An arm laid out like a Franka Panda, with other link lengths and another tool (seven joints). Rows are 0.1 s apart.
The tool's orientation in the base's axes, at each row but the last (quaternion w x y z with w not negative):
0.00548 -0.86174 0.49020 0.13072
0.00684 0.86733 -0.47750 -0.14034
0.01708 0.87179 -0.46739 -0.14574
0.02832 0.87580 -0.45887 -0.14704
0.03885 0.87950 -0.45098 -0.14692
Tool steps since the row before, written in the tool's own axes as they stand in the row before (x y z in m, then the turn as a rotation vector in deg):
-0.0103 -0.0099 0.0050 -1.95 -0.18 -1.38
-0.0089 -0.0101 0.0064 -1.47 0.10 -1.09
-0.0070 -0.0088 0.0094 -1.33 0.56 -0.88
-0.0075 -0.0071 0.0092 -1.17 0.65 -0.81
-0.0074 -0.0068 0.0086 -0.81 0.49 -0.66
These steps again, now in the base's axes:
0.0023 0.0145 -0.0036 -0.49 1.55 1.76
0.0023 0.0137 -0.0055 -0.55 1.03 1.41
0.0009 0.0117 -0.0088 -0.91 0.68 1.25
-0.0010 0.0110 -0.0084 -0.91 0.51 1.16
-0.0013 0.0105 -0.0079 -0.63 0.32 0.91

